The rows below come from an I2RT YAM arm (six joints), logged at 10 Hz.
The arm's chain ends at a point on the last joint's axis. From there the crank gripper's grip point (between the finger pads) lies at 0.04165 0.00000 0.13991 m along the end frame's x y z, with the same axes.
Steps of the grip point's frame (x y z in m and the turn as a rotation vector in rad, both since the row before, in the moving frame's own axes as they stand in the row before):
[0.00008 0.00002 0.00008 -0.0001 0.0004 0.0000]
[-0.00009 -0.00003 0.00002 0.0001 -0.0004 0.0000]
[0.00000 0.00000 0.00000 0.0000 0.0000 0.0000]
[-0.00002 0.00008 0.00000 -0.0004 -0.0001 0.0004]
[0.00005 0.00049 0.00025 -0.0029 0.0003 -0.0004]
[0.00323 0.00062 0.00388 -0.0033 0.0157 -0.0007]
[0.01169 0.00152 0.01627 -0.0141 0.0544 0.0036]
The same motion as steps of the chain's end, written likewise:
[0.00002 0.00001 0.00010 -0.0001 0.0004 0.0000]
[-0.00003 -0.00002 0.00000 0.0001 -0.0004 0.0000]
[0.00000 0.00000 0.00000 0.0000 0.0000 0.0000]
[-0.00001 0.00001 0.00000 -0.0004 -0.0001 0.0004]
[0.00001 0.00010 0.00026 -0.0029 0.0003 -0.0004]
[0.00104 0.00019 0.00455 -0.0033 0.0157 -0.0007]
[0.00415 -0.00060 0.01876 -0.0141 0.0544 0.0036]

